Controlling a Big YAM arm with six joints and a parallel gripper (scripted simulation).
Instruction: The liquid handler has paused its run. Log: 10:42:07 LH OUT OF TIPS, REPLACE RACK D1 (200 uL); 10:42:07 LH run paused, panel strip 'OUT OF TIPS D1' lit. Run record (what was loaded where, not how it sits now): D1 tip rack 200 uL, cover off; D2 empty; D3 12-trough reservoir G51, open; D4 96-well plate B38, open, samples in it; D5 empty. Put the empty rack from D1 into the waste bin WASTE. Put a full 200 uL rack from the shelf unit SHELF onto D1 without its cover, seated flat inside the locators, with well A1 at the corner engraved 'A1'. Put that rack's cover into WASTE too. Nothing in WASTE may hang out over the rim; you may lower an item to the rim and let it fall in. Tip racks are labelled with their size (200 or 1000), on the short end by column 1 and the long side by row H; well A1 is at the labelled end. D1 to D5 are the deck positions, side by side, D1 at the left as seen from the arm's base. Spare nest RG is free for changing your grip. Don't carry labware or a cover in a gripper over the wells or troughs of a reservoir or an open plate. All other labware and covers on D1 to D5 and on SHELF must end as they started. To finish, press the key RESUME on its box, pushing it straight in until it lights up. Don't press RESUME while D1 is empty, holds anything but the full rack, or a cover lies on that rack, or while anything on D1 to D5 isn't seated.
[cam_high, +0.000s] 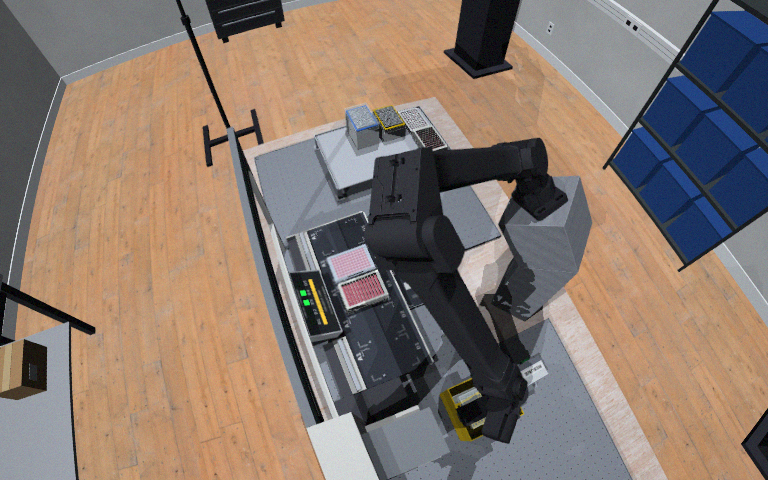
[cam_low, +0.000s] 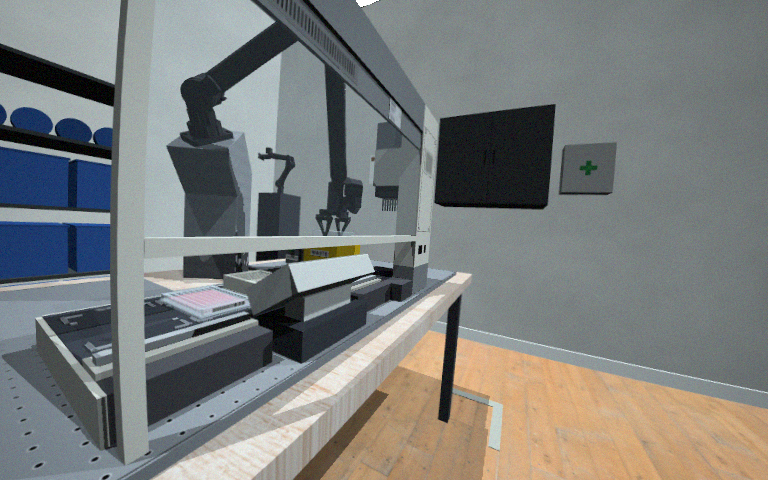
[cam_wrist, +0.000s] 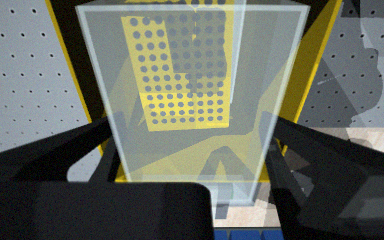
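Now: the clear tip-rack cover 10 mm above my hand. Also, from my hand: yellow waste bin (110 mm below); resume box (170 mm behind, 10 mm to the right, 80 mm below); yellow tip rack (20 mm ahead, 10 mm to the left, 80 mm below).
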